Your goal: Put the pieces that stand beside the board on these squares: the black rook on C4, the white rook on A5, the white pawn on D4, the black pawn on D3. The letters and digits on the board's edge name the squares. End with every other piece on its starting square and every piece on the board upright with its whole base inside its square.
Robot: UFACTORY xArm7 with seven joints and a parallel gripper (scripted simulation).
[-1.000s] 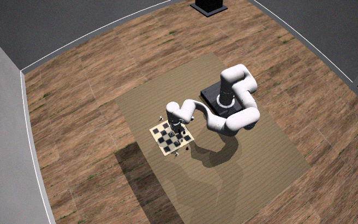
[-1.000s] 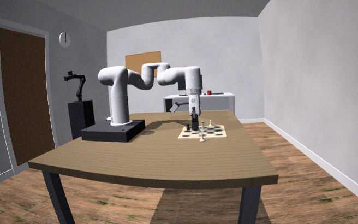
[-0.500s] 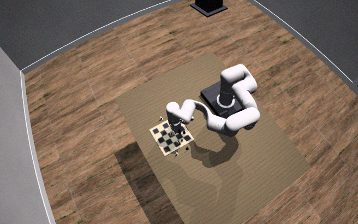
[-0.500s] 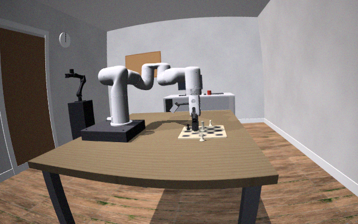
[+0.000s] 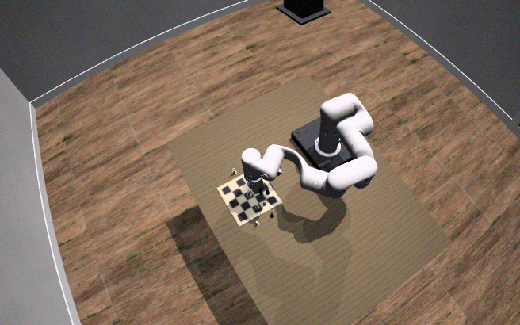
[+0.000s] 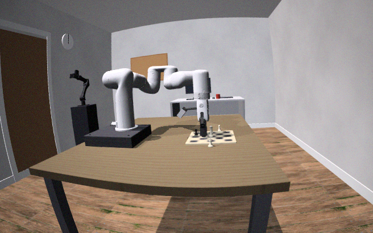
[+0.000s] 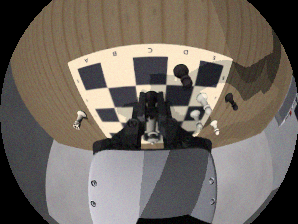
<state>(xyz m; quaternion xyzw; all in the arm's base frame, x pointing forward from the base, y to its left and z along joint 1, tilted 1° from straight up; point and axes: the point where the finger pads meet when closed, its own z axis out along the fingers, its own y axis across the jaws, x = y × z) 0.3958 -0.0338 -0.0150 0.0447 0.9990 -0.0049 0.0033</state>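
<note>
My gripper is now 4 cm short of the chessboard and 3 cm above it.
</note>
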